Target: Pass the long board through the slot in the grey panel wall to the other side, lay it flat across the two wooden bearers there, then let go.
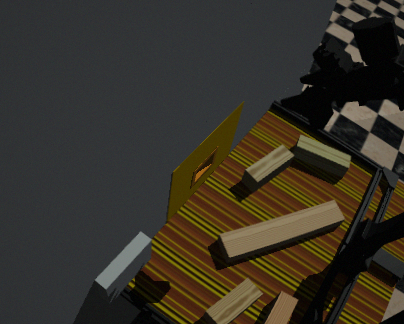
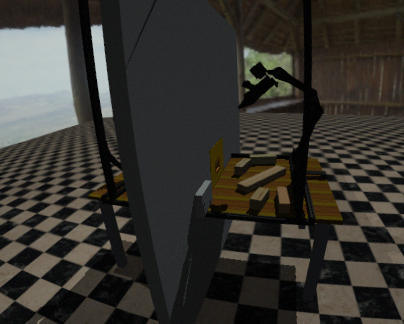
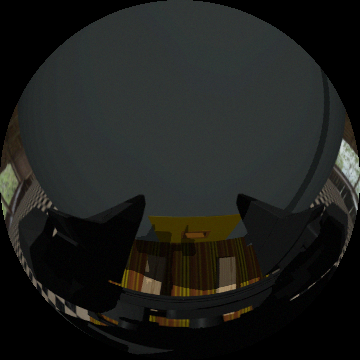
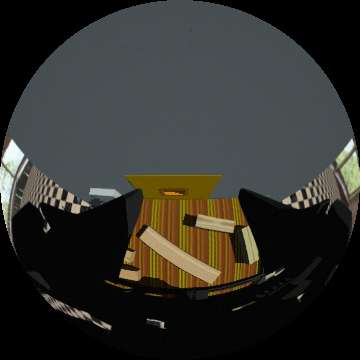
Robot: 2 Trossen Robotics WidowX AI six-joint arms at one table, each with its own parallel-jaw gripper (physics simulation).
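Places are measured from the left arm's base along level axes (x down, y ahead, z right), in metres.
Pixels of known places: left gripper, between the fingertips: (image 3: 192, 199); right gripper, between the fingertips: (image 1: 291, 91) (image 2: 239, 107) (image 4: 192, 194); right arm's base, origin of its link: (image 1: 349, 264) (image 4: 182, 296).
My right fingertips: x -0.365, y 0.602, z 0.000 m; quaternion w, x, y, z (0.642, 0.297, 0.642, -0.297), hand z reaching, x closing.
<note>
For each thing: its top centre in the pictures, then the offset to it from my right fingertips. "pt": a spot on its surface instead.
- long board, centre of its top: (image 1: 287, 226) (image 4: 179, 258) (image 2: 263, 174) dx +0.352, dy +0.124, dz +0.014 m
- pale grey block, a spot on its surface: (image 1: 125, 265) (image 2: 205, 188) (image 4: 98, 193) pt dx +0.284, dy -0.094, dz +0.350 m
The long board (image 1: 281, 229) (image 2: 261, 178) (image 4: 180, 255) lies flat and slanted on the striped table on the right arm's side. The grey wall (image 1: 100, 100) (image 2: 185, 100) (image 3: 180, 100) (image 4: 180, 100) has a yellow panel (image 1: 225, 140) (image 2: 216, 152) (image 3: 225, 225) (image 4: 150, 185) around its slot. Two wooden bearers (image 3: 156, 270) (image 3: 226, 272) lie apart on the left arm's side, partly in shadow. My right gripper (image 1: 292, 90) (image 2: 241, 106) (image 4: 192, 194) is open and empty, raised above the table, away from the board. My left gripper (image 3: 192, 199) is open and empty, raised on the wall's other side.
Short wooden blocks (image 1: 268, 165) (image 1: 322, 155) (image 4: 215, 223) (image 4: 248, 245) lie beyond the long board, and two more (image 1: 235, 302) (image 1: 281, 310) (image 2: 259, 199) (image 2: 283, 198) on its near side. A pale grey block (image 1: 125, 265) (image 2: 202, 190) (image 4: 103, 192) stands by the table's corner at the wall. Dark rails edge the table.
</note>
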